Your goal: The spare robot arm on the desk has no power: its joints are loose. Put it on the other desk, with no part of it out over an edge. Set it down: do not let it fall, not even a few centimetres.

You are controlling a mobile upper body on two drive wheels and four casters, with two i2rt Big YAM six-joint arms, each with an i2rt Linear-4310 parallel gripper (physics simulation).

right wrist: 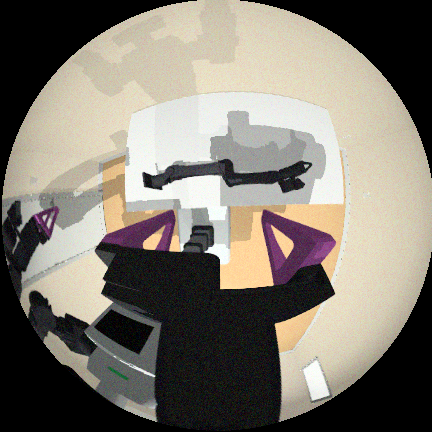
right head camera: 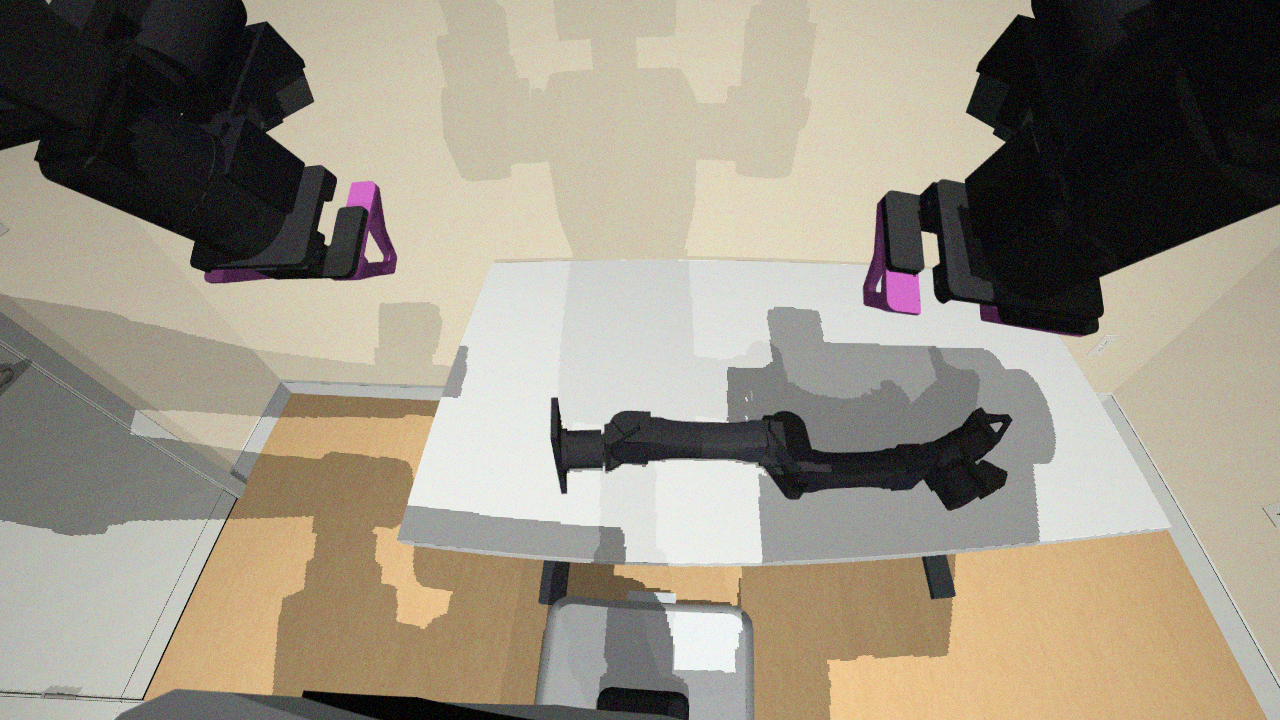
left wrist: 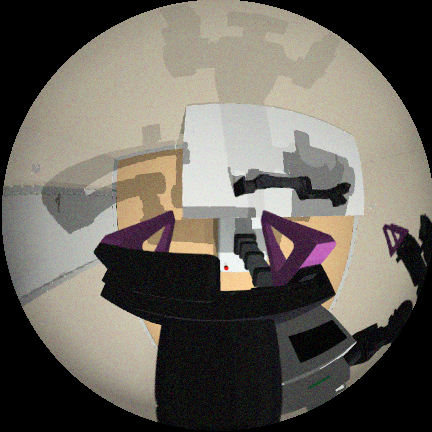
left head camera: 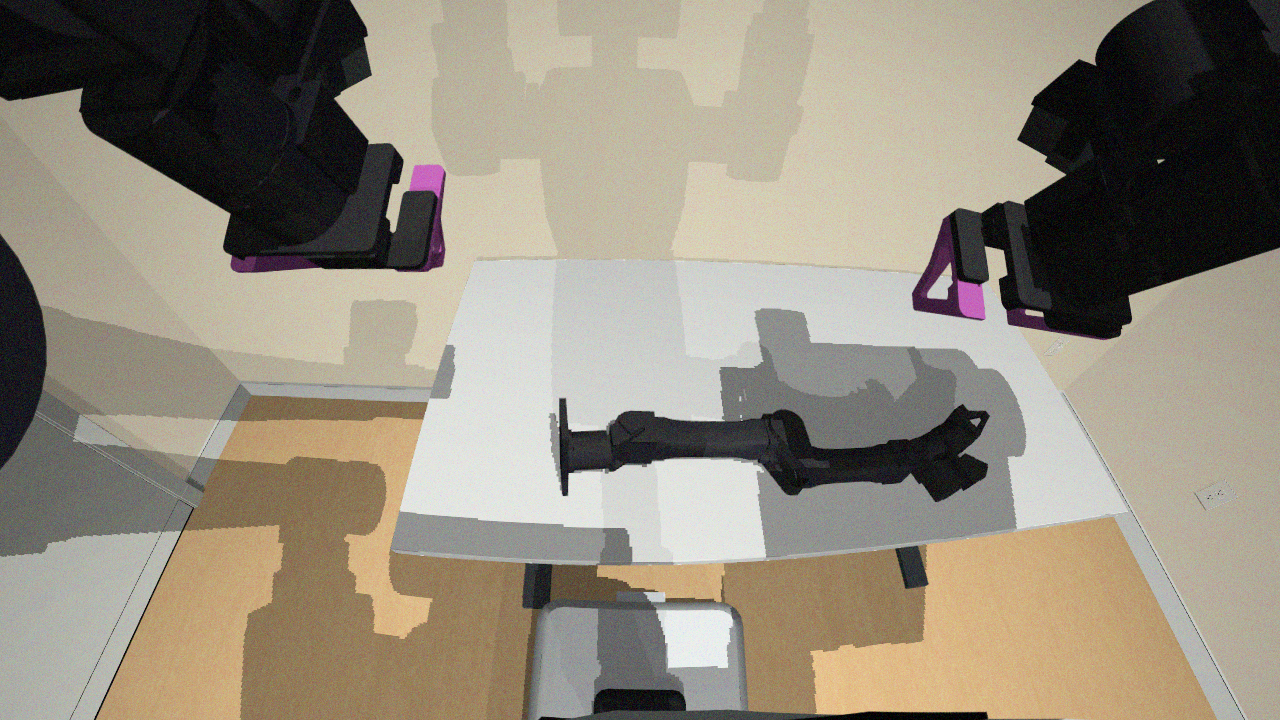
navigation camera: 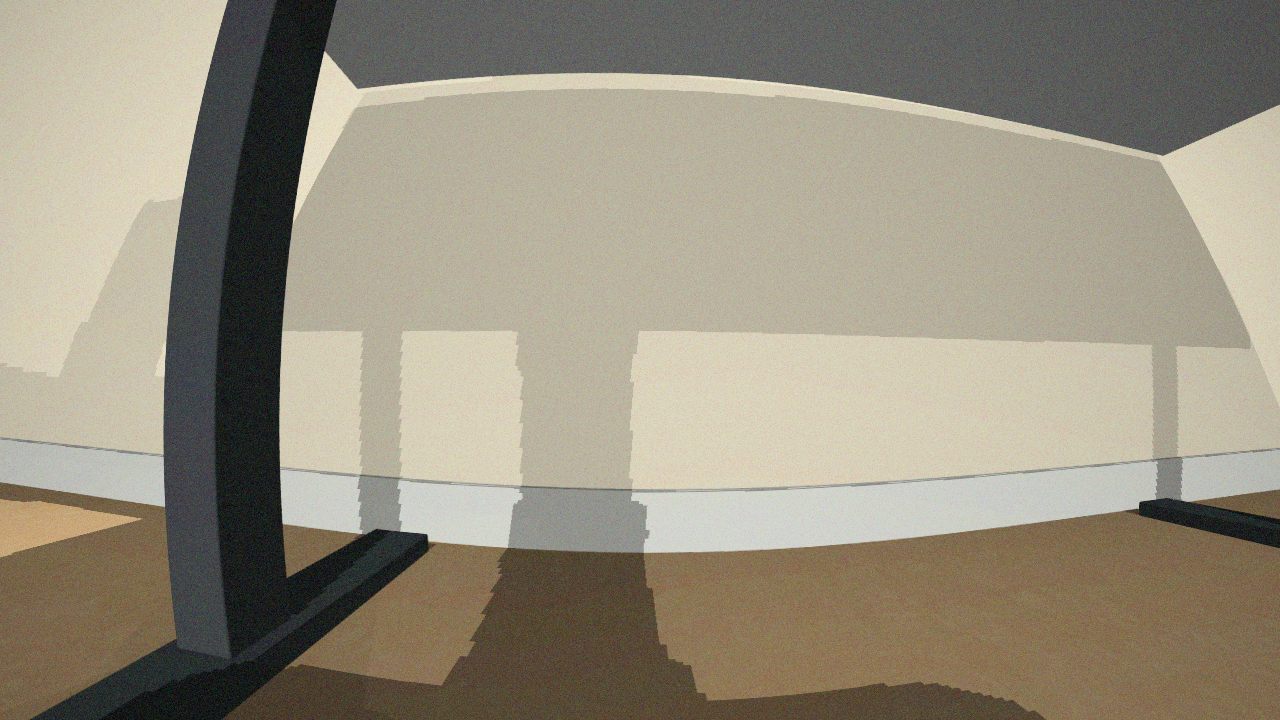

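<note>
The black spare arm lies stretched along the white desk. Its flat base plate stands on edge at the left; its gripper end is at the right, within the desk's edges. My left gripper is open and empty, above and beyond the desk's left end. My right gripper is open and empty, above the desk's right part. Neither touches the spare arm. The other desk does not show in the head views.
My wheeled base is close to the desk's front edge. In the navigation view, a dark desk leg stands near at the left, another foot at the right, and the underside overhead. A wall rises behind the desk.
</note>
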